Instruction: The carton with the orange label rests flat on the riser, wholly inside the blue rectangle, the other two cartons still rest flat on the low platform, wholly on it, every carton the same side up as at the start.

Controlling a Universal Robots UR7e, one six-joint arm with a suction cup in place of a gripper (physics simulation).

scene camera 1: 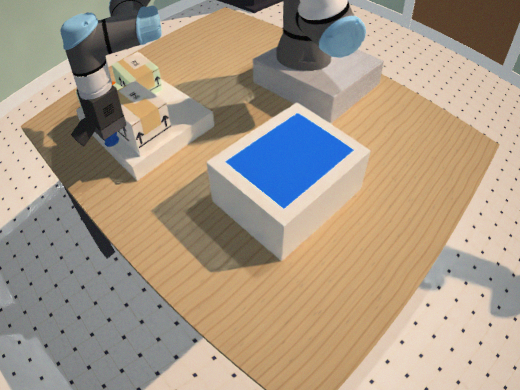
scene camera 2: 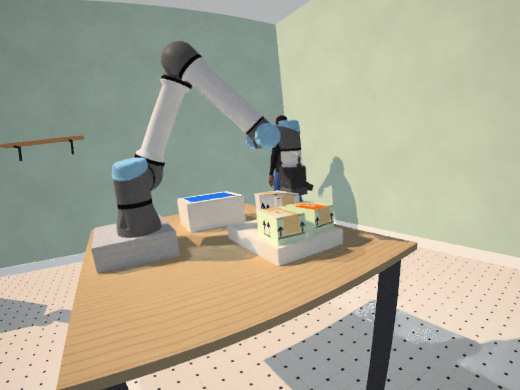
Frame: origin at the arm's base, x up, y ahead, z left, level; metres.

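Seen in the pictures: end effector, tool point: (scene camera 1: 111,141); arm's base, origin of the base link: (scene camera 1: 303,56) (scene camera 2: 139,230).
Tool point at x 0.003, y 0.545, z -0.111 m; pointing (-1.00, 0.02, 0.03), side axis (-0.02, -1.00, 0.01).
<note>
Offsets run from my tool point to a thing's top centre. Level surfaces: height alone.
The orange-labelled carton @(dx +0.037, dy -0.065, dz -0.160 m) (scene camera 1: 114,83) (scene camera 2: 311,206) rests on the low platform (scene camera 1: 196,116) (scene camera 2: 310,251); my gripper and the white carton hide most of it in scene camera 1. A pale green carton @(dx +0.039, dy -0.182, dz -0.168 m) (scene camera 1: 136,74) (scene camera 2: 281,226) stands beside it. A white carton @(dx +0.061, dy -0.082, dz -0.007 m) (scene camera 1: 146,116) (scene camera 2: 267,201) with tan tape stands at the platform's other end. My suction gripper (scene camera 1: 111,141) is low beside the white carton, its blue cup below that carton's top; it is open, with no carton on it. In scene camera 2 the cartons hide the cup. The riser @(dx +0.035, dy -0.204, dz +0.349 m) (scene camera 1: 325,185) (scene camera 2: 215,215) carries the bare blue rectangle @(dx +0.035, dy -0.204, dz +0.349 m) (scene camera 1: 292,160) (scene camera 2: 212,197).
The arm's base block (scene camera 1: 345,87) (scene camera 2: 135,247) stands on the wooden table @(dx -0.085 m) (scene camera 1: 400,165) (scene camera 2: 175,310). The riser is a tall block between the low platform and the table's far part in scene camera 2. A person (scene camera 2: 275,157) stands partly hidden behind the arm.
</note>
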